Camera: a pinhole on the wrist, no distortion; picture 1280 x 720 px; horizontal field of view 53.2 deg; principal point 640.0 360.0 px. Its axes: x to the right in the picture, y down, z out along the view. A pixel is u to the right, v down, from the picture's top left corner.
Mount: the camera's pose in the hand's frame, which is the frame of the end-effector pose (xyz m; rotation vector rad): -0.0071 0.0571 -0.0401 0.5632 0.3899 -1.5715
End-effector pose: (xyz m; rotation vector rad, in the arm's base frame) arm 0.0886 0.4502 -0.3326 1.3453 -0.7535 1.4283
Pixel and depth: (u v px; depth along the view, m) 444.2 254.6 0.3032
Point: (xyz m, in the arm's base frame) 0.2299 0.2438 -0.3670
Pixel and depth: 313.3 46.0 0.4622
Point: 0.2963 0.0759 -0.4421
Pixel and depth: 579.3 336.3 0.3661
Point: 0.3003 0.2318 -0.3617
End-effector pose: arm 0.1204 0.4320 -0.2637 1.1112 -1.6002 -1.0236
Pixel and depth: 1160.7 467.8 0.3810
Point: 0.0060 0.4064 -0.5865
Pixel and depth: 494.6 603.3 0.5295
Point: -0.2625 0.4083 -0.5532
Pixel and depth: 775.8 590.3 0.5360
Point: -0.1811 0.3823 -0.6338
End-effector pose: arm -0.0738 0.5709 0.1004 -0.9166 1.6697 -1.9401
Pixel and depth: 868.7 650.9 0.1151
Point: -0.0426 0.5416 0.1304
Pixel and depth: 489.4 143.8 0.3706
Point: 0.2168 0.4721 0.2023
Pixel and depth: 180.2 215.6 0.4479
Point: 0.3013 0.3669 0.1607
